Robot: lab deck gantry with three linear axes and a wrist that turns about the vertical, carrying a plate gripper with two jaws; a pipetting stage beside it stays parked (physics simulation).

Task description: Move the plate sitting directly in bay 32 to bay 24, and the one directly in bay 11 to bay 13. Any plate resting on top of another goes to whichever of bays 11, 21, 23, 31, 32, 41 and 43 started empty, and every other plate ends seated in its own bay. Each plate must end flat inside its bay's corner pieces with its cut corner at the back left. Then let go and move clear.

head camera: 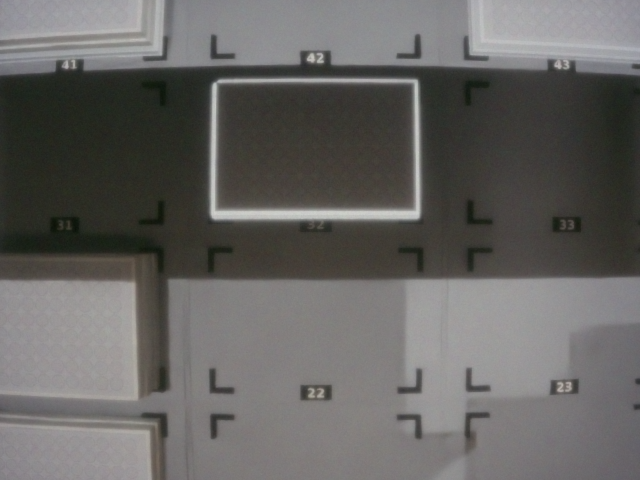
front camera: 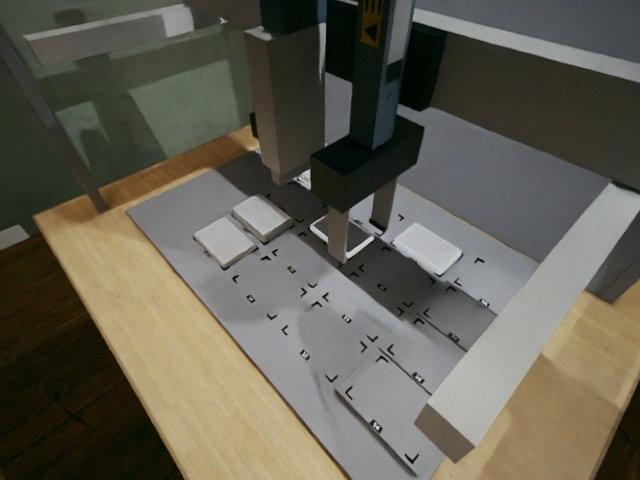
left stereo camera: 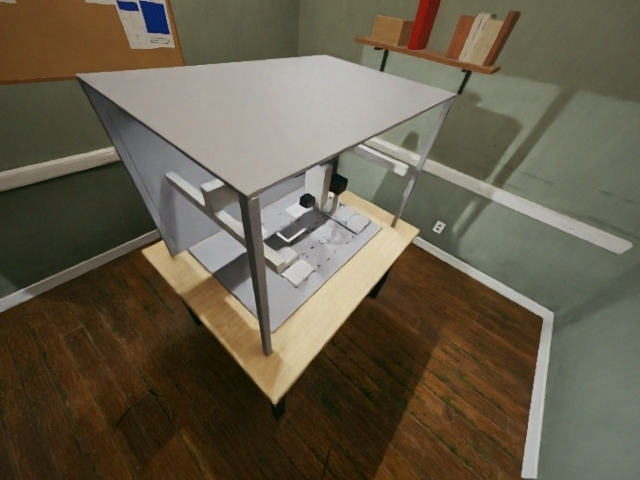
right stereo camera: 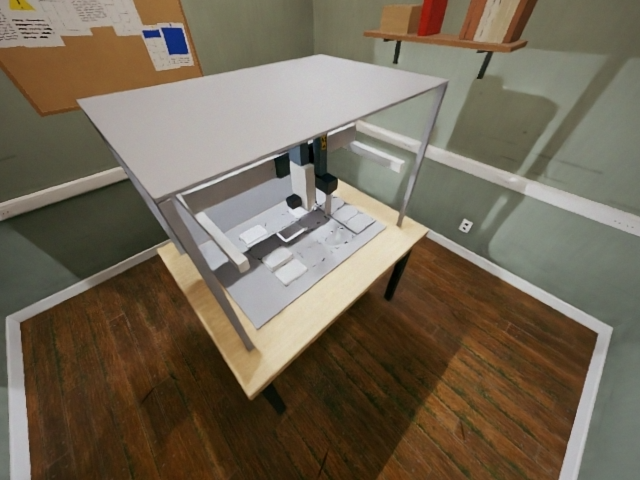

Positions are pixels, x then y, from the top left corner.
Labels:
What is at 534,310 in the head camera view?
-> A bay 23.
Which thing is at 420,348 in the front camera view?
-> A bay 24.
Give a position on a hood roof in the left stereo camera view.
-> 253,125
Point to a bay 23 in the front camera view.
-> At 373,313

